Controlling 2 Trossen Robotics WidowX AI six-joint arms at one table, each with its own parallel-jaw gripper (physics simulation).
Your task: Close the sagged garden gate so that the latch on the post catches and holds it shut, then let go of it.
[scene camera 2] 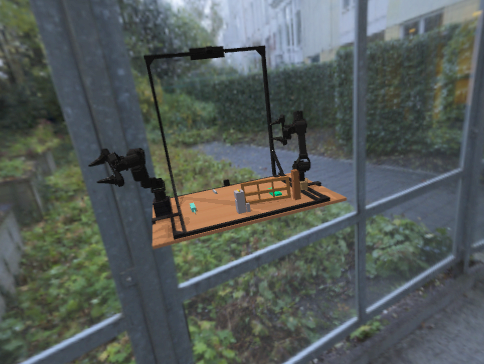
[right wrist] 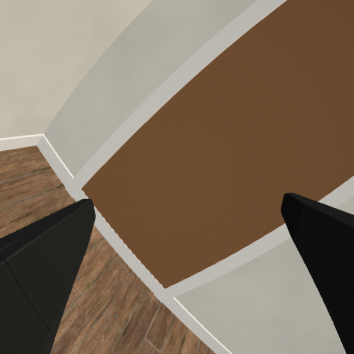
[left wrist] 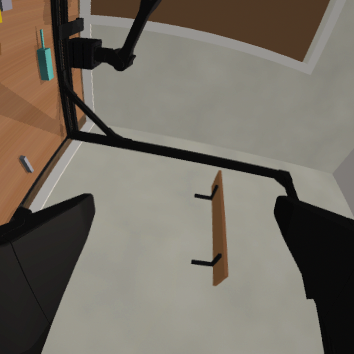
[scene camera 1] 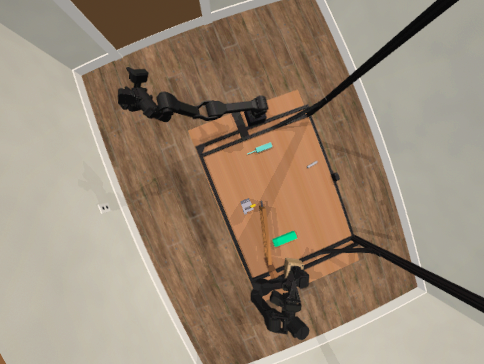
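Pixels of known places: left gripper, fingertip midpoint: (scene camera 2: 270, 131) (left wrist: 186, 204) (scene camera 1: 292, 275); right gripper, fingertip midpoint: (scene camera 2: 92, 174) (right wrist: 189, 205) (scene camera 1: 126, 77); left arm's base at its link origin: (scene camera 2: 300, 180) (scene camera 1: 294, 271); right arm's base at its link origin: (scene camera 2: 160, 199) (left wrist: 96, 53) (scene camera 1: 256, 112).
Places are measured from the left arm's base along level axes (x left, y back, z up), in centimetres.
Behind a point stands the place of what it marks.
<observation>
The brown gate (scene camera 1: 268, 240) {x 21.9, y -19.7, z 8.7 cm} (scene camera 2: 267, 180) {x 23.2, y -19.5, z 8.2 cm} stands on the table between a brown hinge post (scene camera 2: 296, 185) {x 18.3, y -1.5, z 2.3 cm} and a grey latch post (scene camera 1: 246, 206) {x 36.9, y -36.2, z 6.3 cm} (scene camera 2: 240, 202) {x 38.9, y -35.0, z -0.4 cm}. The yellow latch (scene camera 1: 253, 205) {x 33.1, y -37.3, z 5.8 cm} (scene camera 2: 239, 191) {x 34.1, y -36.2, z 5.2 cm} is on the grey post; in scene camera 1 the gate's free end lies just to its right, seemingly with a small gap. Whether it is caught is too small to tell. My left gripper (scene camera 2: 274, 131) {x 16.5, y -15.9, z 38.8 cm} (left wrist: 186, 204) {x 16.5, y -15.9, z 38.8 cm} is open and empty, high above the hinge-post end. My right gripper (scene camera 1: 125, 83) {x 95.6, y -83.8, z 38.0 cm} (scene camera 2: 94, 173) {x 95.6, y -83.8, z 38.0 cm} (right wrist: 189, 205) {x 95.6, y -83.8, z 38.0 cm} is open and empty, beyond the table, far from the gate.
A green block (scene camera 1: 284, 238) {x 9.2, y -18.4, z -4.3 cm} (scene camera 2: 275, 192) {x 13.3, y -16.5, z -4.0 cm} lies beside the gate. A teal tool (scene camera 1: 264, 147) {x 31.0, y -71.9, z -4.8 cm} (scene camera 2: 193, 207) {x 35.0, y -69.7, z -4.8 cm} (left wrist: 45, 64) {x 30.8, y -70.5, z -5.1 cm} and a small grey piece (scene camera 1: 312, 164) {x -1.0, y -67.0, z -5.9 cm} (scene camera 2: 214, 191) {x -0.6, y -67.2, z -6.6 cm} (left wrist: 27, 164) {x -1.1, y -66.6, z -6.0 cm} lie apart. A tan block (scene camera 1: 294, 264) {x 1.1, y -4.2, z -0.1 cm} (scene camera 2: 303, 185) {x 5.1, y 2.3, z -2.5 cm} is by the left arm's base. Black frame bars edge the table.
</observation>
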